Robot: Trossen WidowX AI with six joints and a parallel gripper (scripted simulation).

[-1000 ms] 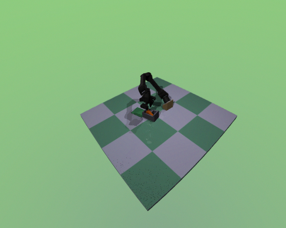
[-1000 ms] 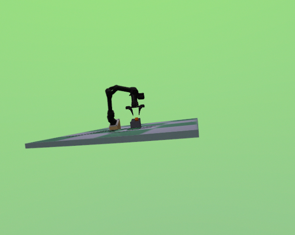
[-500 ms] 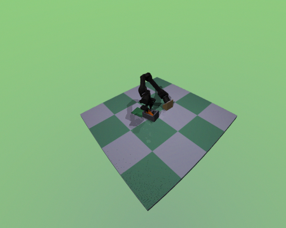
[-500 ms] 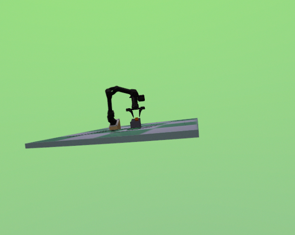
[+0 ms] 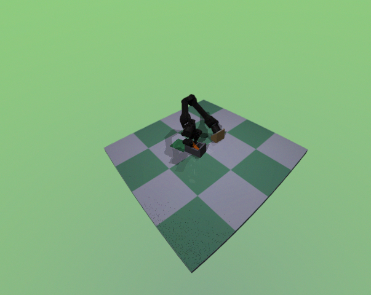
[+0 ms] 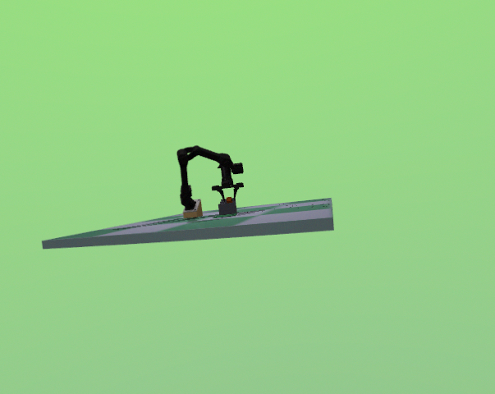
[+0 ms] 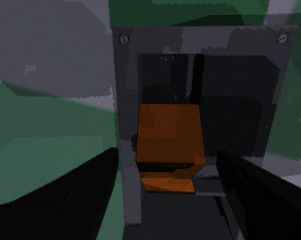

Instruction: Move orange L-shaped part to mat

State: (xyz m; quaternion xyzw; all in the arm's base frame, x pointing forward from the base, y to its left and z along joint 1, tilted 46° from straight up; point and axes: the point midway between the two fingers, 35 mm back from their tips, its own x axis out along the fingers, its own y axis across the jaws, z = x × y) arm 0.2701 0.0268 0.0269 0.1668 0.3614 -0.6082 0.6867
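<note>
The orange L-shaped part is 3 cm to the left of my gripper tip, 3 cm below it and 2 cm behind it. The rest, counted from my gripper tip: green mat (15 cm to the right, 9 cm below, 3 cm ahead).
</note>
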